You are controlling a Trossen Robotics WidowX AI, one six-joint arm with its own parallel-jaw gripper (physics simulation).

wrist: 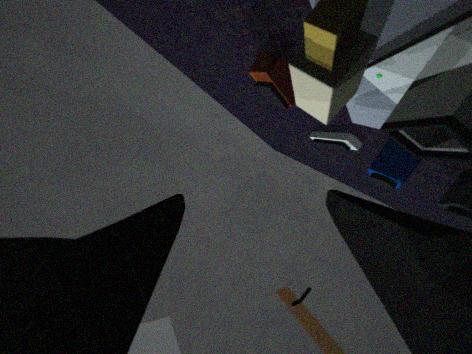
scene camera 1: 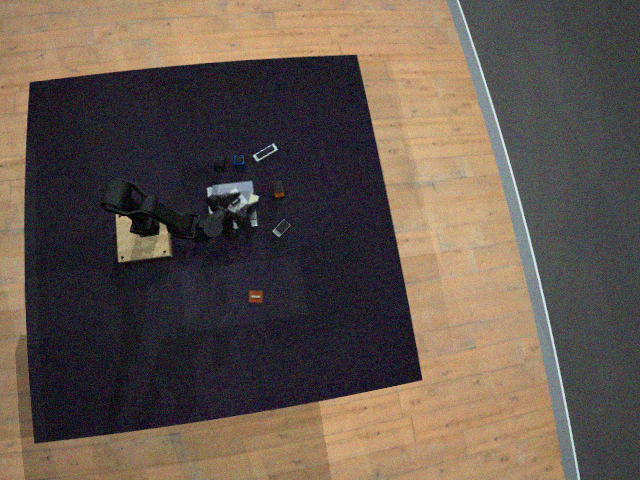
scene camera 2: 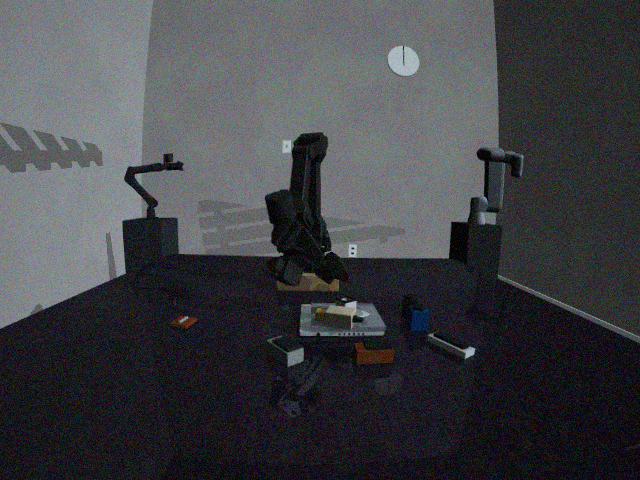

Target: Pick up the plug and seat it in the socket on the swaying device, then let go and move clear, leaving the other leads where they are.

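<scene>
A cream block with a smaller yellow end (scene camera 1: 253, 198) (scene camera 2: 338, 317) (wrist: 312, 95), which looks like the plug, lies on the front part of the grey tray-like base (scene camera 1: 232, 186) (scene camera 2: 306, 328). Beside it is the device's tilted white plate (scene camera 2: 364, 313) (wrist: 367, 107), with a green dot in the wrist view. A dark-framed box (wrist: 424, 149), perhaps the socket, stands at the right of the wrist view. My gripper (scene camera 1: 244, 205) (scene camera 2: 320, 281) (wrist: 254, 198) is open, with nothing between the fingers. It hangs above the base, apart from the cream block, and hides part of the device from above.
Around the base lie an orange block (scene camera 1: 279, 193) (scene camera 2: 374, 355) (wrist: 260, 76), a blue one (scene camera 2: 419, 320) (wrist: 392, 160), a white one (scene camera 2: 467, 352) (wrist: 334, 137), a grey one (scene camera 1: 278, 231) (scene camera 2: 294, 356) and a black one (scene camera 1: 220, 163). An orange tile (scene camera 1: 255, 300) (scene camera 2: 178, 323) lies farther off.
</scene>
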